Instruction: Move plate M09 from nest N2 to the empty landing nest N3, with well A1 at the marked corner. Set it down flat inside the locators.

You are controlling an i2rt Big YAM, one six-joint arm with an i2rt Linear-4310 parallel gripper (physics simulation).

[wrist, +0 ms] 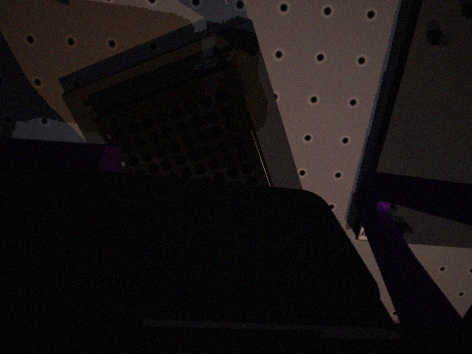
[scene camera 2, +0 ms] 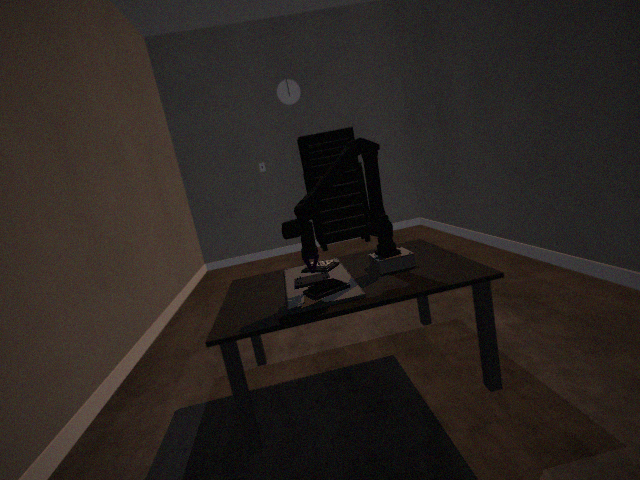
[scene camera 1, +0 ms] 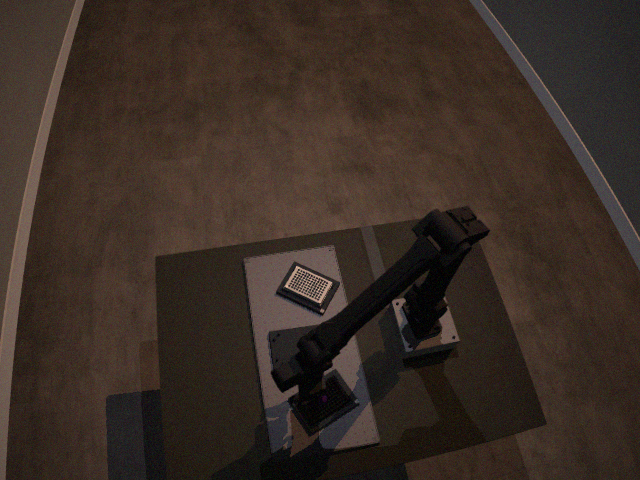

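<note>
A dark well plate (scene camera 1: 342, 393) (wrist: 171, 121) (scene camera 2: 324, 287) lies in the nest at the near end of the grey pegboard (scene camera 1: 261, 310) (wrist: 324, 76). My gripper (scene camera 1: 321, 398) (wrist: 245, 175) (scene camera 2: 310, 262) is open and empty, and it hangs a short way above this plate. Its purple fingertips show on either side in the wrist view. The empty nest (scene camera 1: 284, 347) (wrist: 426, 114), a dark grey panel with small locators and an A1 label at one corner, is in the middle of the board. Part of it is hidden under my arm.
A white well plate (scene camera 1: 309, 286) (scene camera 2: 323, 265) lies in the far nest on the pegboard. The arm's base (scene camera 1: 444, 335) (scene camera 2: 392, 260) stands on the table (scene camera 1: 196, 310) to the right of the board. A dark chair (scene camera 2: 330, 180) stands behind the table.
</note>
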